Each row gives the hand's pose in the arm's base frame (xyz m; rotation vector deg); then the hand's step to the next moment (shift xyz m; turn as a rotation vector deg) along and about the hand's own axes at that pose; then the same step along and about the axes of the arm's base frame.
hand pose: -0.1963 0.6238 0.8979 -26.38 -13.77 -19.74
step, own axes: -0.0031 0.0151 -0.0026 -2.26 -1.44 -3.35
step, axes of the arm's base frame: 0.0032 0.0123 -0.0091 -2.11 -2.18 -3.03
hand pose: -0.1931 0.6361 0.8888 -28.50 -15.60 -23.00
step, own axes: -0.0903 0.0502 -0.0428 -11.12 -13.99 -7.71
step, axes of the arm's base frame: -0.0516 0.0460 -0.0879 -14.75 -11.79 -4.70
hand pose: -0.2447 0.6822 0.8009 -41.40 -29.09 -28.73
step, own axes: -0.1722 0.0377 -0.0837 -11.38 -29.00 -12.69
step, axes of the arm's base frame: -0.0882 0.0072 -0.1739 -22.49 -25.01 -0.73
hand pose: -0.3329 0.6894 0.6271 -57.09 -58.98 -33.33
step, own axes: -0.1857 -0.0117 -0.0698 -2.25 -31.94 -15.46
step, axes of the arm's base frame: -0.0591 -0.0752 -0.1742 -19.71 -28.42 8.23
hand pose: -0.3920 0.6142 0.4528 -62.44 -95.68 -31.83
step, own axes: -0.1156 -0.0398 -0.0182 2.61 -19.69 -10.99
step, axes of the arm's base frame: -0.0173 -0.0789 -0.0936 -11.70 -17.10 9.28
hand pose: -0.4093 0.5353 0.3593 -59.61 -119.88 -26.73
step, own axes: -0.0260 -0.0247 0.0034 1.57 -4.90 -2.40
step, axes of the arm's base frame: -0.0109 -0.0266 -0.0217 -3.43 -3.57 2.78
